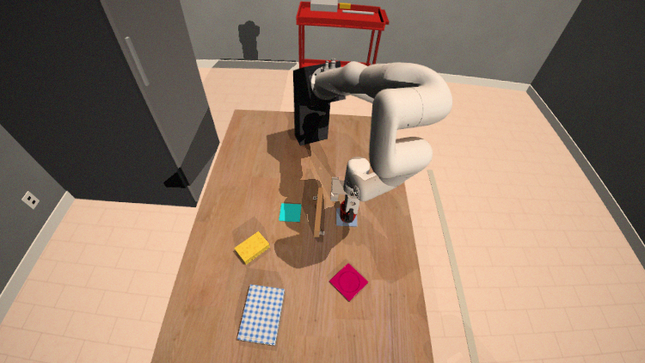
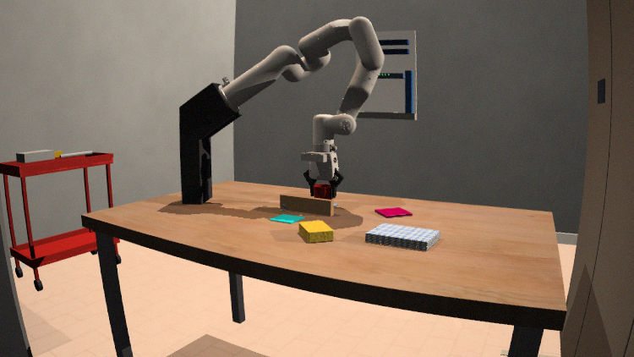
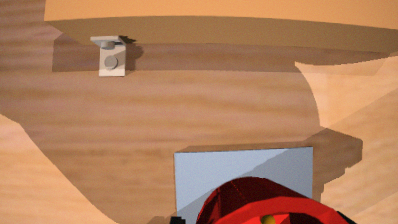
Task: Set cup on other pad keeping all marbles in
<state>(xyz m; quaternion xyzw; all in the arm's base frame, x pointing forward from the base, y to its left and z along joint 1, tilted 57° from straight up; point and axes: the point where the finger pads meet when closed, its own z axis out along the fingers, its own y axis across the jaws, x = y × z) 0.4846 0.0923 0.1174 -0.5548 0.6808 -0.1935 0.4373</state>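
Right now my hand is 2 cm above the red cup. From my hand the other things lie so: yellow sponge 36 cm to the right, 18 cm ahead, 3 cm below; then magenta plate 27 cm ahead, 4 cm below, 1 cm to the left; then wooden rail 12 cm to the right, 3 cm below.
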